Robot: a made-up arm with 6 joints.
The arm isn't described. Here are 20 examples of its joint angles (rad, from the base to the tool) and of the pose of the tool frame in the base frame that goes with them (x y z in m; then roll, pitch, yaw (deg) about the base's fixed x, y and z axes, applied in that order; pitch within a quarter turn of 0, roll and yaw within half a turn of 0).
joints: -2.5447 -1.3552 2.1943 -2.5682 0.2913 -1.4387
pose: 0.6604 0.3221 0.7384 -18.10 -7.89 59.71
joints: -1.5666 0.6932 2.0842 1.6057 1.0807 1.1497
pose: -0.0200 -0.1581 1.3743 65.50 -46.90 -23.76
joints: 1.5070 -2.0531 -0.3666 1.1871 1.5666 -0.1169
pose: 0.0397 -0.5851 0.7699 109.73 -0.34 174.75
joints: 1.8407 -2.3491 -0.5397 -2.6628 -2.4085 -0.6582
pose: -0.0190 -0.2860 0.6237 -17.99 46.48 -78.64
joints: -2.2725 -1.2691 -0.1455 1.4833 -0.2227 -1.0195
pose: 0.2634 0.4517 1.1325 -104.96 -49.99 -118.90
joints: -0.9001 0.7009 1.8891 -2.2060 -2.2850 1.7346
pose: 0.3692 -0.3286 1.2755 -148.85 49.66 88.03
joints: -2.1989 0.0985 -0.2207 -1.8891 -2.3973 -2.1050
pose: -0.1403 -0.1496 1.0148 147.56 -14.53 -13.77
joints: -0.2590 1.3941 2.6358 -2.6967 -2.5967 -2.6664
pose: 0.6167 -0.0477 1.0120 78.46 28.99 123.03
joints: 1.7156 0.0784 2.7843 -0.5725 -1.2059 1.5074
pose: 0.1601 -0.0966 1.3593 157.29 -48.71 150.85
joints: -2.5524 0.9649 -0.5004 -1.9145 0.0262 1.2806
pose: -0.2095 -0.1768 0.7405 13.33 64.30 -97.72
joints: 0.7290 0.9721 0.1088 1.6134 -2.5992 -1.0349
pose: 0.4620 0.5043 0.9116 -135.71 -19.55 -84.92
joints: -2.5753 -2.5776 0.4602 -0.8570 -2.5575 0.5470
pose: 0.3380 0.4086 0.4327 -153.18 7.78 -121.59
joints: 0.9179 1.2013 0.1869 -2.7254 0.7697 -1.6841
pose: 0.2606 0.5747 0.6566 45.61 50.26 -91.56
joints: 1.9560 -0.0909 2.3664 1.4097 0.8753 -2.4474
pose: 0.1785 -0.2540 1.2746 -163.30 5.25 -124.72
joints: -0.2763 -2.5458 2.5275 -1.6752 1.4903 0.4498
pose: -0.2941 0.1334 0.0083 -71.98 10.53 -86.29
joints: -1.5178 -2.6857 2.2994 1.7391 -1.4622 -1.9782
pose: 0.0140 0.0615 0.1269 -118.51 23.12 -152.59
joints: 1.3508 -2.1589 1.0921 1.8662 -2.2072 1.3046
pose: -0.1858 -0.5703 0.2743 -38.13 -0.38 47.55
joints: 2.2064 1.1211 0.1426 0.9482 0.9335 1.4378
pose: -0.3129 0.6412 0.7884 174.25 34.09 156.02
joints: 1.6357 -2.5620 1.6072 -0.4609 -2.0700 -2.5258
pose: 0.1521 -0.3577 0.1358 -105.89 -42.46 -97.81
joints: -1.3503 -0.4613 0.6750 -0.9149 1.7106 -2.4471
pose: -0.0794 0.0271 1.3729 -129.28 14.22 164.61
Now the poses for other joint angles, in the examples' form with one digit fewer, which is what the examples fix.
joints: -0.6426 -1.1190 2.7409 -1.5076 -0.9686 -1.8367
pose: -0.531 0.428 0.881 -82.4 29.0 106.2
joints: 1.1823 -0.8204 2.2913 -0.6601 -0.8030 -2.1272
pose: -0.127 -0.525 1.135 -92.9 -27.0 -119.7
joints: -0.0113 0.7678 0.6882 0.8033 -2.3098 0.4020
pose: 0.577 -0.079 1.193 126.7 34.5 -170.2
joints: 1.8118 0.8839 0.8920 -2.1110 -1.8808 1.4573
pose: -0.202 0.613 0.899 -85.9 -22.4 -120.3
